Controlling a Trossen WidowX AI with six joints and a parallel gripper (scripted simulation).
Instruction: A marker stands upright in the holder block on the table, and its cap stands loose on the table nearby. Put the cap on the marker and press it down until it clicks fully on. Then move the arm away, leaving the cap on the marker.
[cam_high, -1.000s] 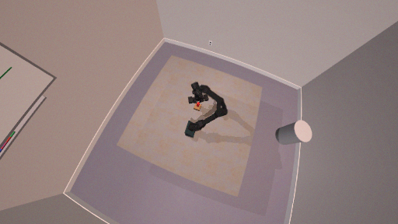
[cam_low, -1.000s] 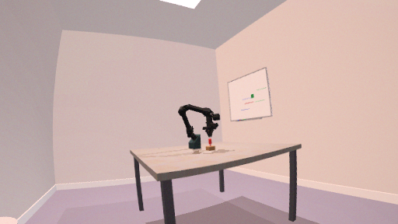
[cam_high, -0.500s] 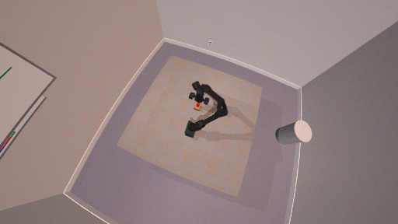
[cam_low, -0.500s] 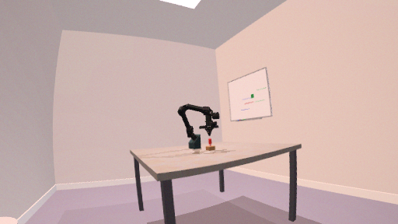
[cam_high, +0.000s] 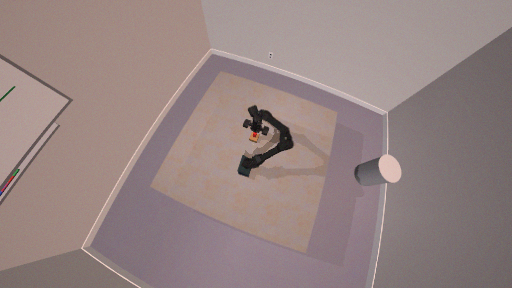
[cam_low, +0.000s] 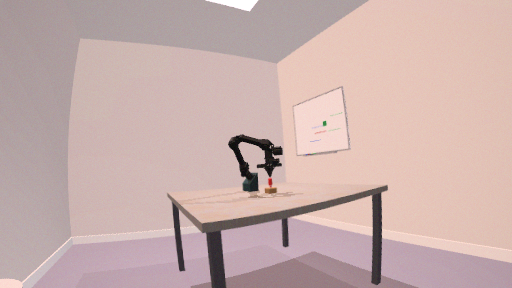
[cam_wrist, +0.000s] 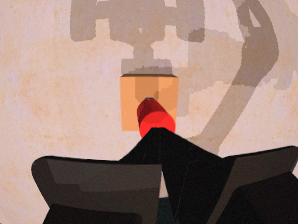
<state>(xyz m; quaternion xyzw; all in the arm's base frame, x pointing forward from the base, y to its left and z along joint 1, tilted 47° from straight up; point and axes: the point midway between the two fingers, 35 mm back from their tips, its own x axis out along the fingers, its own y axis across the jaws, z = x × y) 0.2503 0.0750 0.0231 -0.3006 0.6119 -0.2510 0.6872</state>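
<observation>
The red cap is 4 cm below my gripper tip. The rest, counted from my gripper tip: holder block: 10 cm below, 1 cm behind.
</observation>
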